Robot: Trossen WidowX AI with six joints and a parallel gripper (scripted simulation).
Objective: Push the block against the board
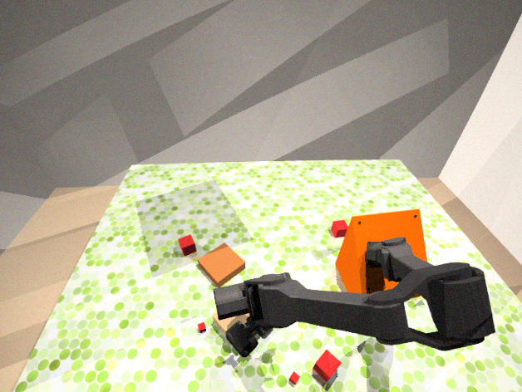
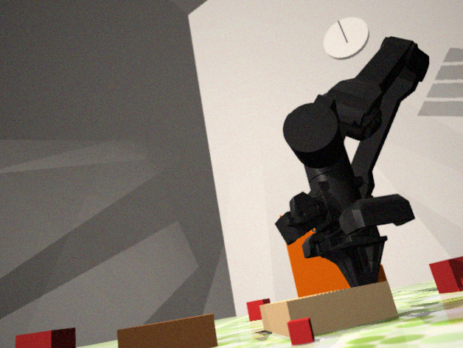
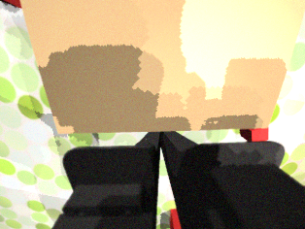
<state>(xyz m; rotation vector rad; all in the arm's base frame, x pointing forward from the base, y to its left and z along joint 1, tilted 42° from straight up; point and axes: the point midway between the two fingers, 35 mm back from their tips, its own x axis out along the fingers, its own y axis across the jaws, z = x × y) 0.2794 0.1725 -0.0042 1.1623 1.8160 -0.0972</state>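
The tan board is 40 mm ahead of my gripper tip, 50 mm to the right of it and 10 mm above it. From my gripper tip the other things lie so: orange-brown square block: 120 mm ahead, 190 mm to the right, 10 mm above.
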